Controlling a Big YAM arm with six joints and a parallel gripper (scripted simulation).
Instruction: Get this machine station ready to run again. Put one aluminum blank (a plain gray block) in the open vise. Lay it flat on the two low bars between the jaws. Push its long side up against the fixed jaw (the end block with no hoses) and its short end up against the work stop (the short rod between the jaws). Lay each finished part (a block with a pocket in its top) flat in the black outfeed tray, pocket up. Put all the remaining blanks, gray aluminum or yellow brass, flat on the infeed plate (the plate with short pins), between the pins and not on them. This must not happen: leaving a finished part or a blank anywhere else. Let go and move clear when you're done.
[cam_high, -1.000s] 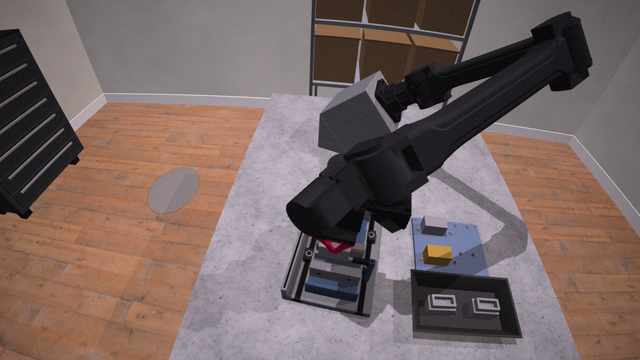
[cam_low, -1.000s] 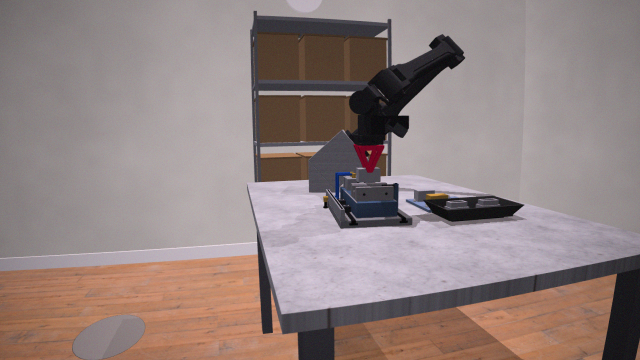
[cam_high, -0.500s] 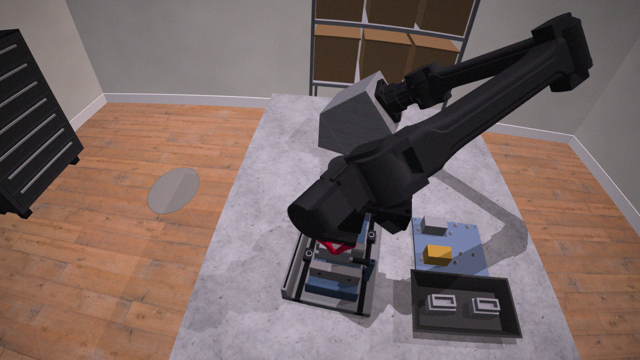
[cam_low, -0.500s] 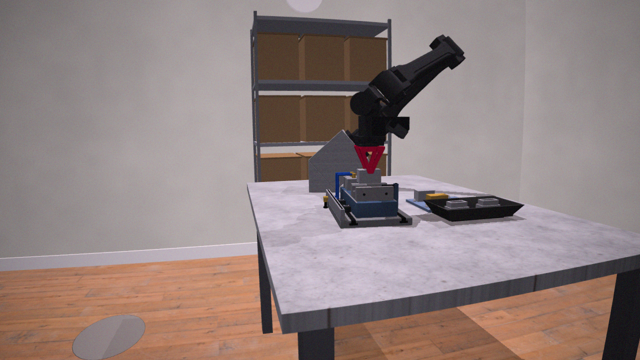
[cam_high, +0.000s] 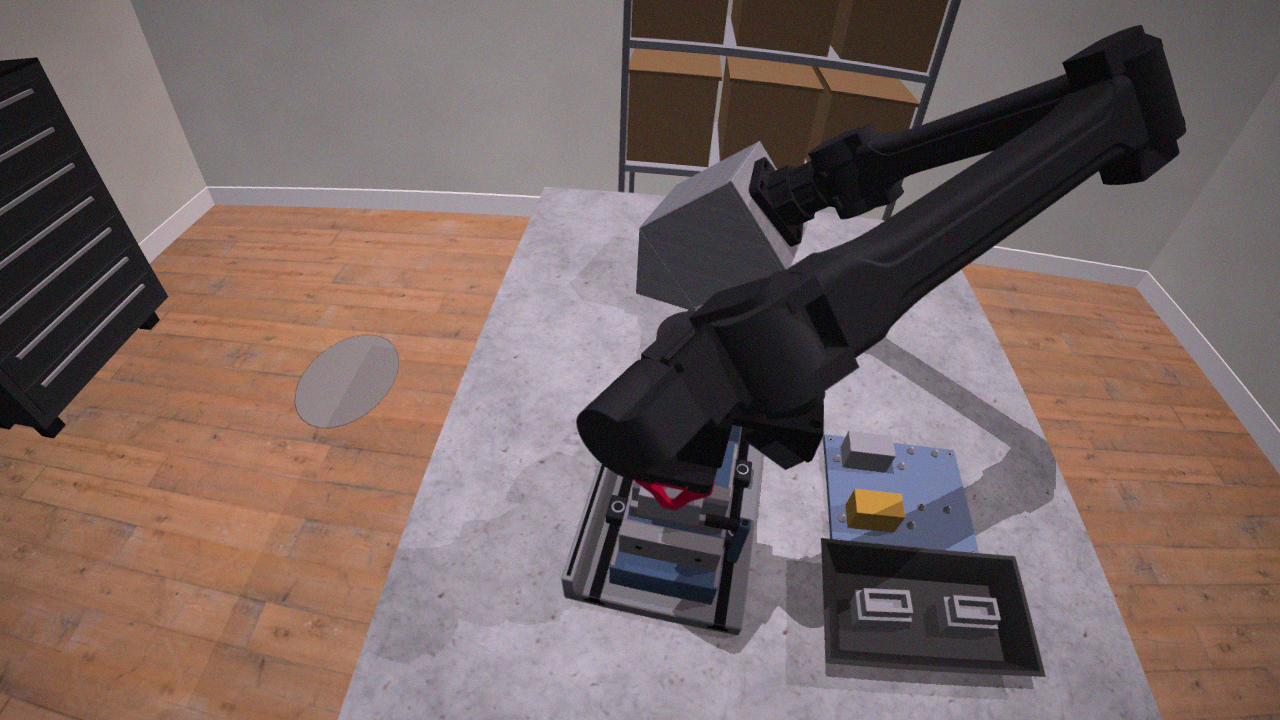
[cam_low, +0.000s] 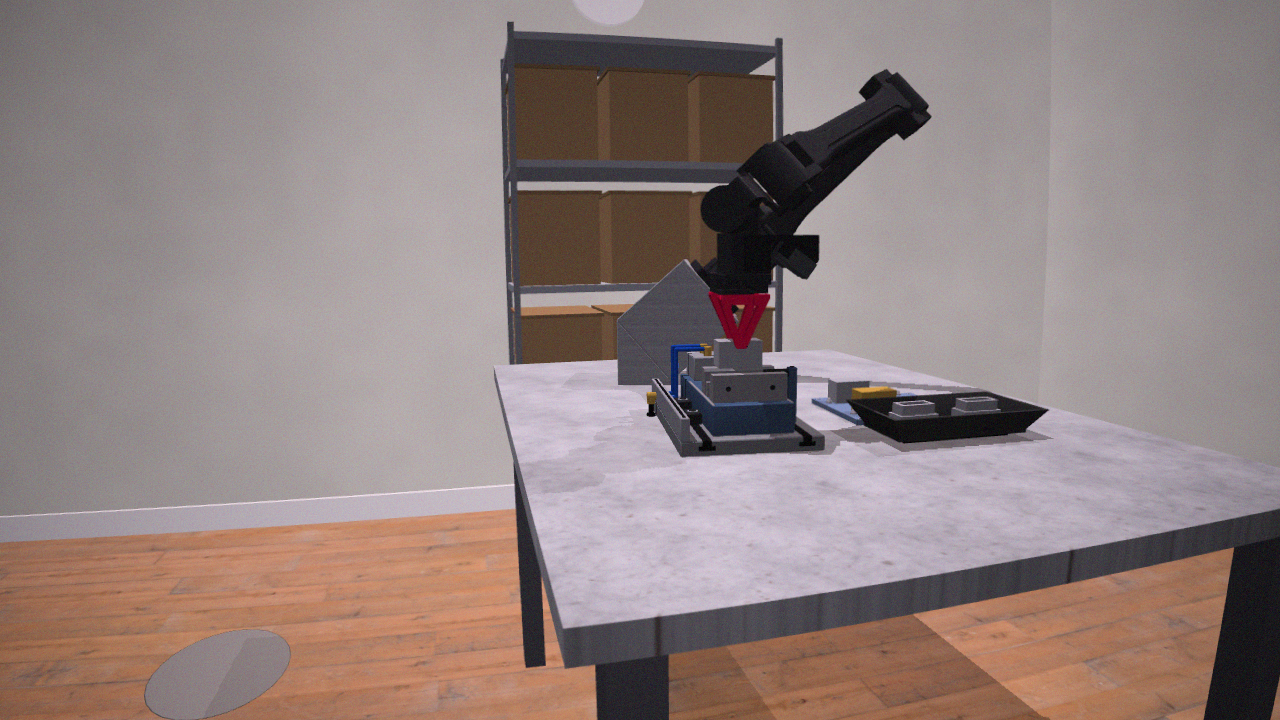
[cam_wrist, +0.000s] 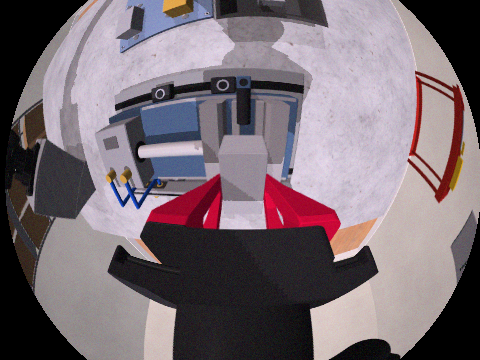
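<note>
My gripper is now 5 cm to the right of the work stop rod and 5 cm above it. Round my hand: yellow brass blank 24 cm to the left, 11 cm below, 10 cm behind; blue infeed plate 28 cm to the left, 15 cm behind, 13 cm below.
</note>
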